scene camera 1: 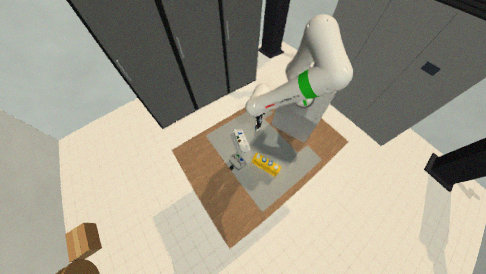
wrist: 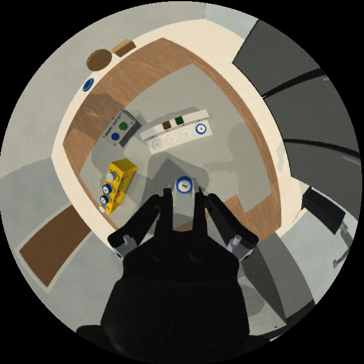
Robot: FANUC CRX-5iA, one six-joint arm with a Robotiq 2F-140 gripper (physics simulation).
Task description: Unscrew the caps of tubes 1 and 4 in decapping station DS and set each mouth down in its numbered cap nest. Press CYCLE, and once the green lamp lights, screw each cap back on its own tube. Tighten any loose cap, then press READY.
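Places are measured from the arm's base along level axes (x ahead, y left, z up), in centimetres.
Pixels of known places: gripper, fingertip midpoint: (scene camera 1: 257, 128).
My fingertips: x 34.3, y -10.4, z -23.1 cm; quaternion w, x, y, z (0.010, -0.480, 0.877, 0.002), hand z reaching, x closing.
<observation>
Ahead of a thing's pixels: the offset from my fingertips to its middle. "spot": to the spot under its first point. Level surfaces: height alone.
My gripper (scene camera 1: 257, 129) (wrist: 184, 184) is shut on the blue-rimmed white cap (wrist: 184, 184) numbered 1, held in the air apart from the white nest block {dx +12.0, dy -4.9, dz -13.0 cm} (scene camera 1: 242, 144) (wrist: 176, 143). The other cap (wrist: 201, 129), numbered 4, sits in the nest at one end of that block; the other nests hold no cap. The block's amber lamp (wrist: 166, 125) and green lamp (wrist: 179, 120) look dark. The yellow decapping station {spot: dx +11.6, dy +27.3, dz -15.1 cm} (scene camera 1: 265, 168) (wrist: 126, 170) holds two blue-capped middle tubes (wrist: 106, 189) (wrist: 104, 200) and two uncapped end tubes (wrist: 112, 176) (wrist: 103, 209).
A grey button box {dx +26.7, dy +9.8, dz -11.5 cm} (scene camera 1: 237, 161) (wrist: 132, 122) with a blue button (wrist: 115, 136) and a green button (wrist: 123, 126) stands near the nest block and the station. All stand on a grey mat {dz -15.7 cm} (scene camera 1: 265, 197) (wrist: 225, 100) on the wooden table {dz -16.0 cm} (scene camera 1: 230, 230) (wrist: 150, 55).
</observation>
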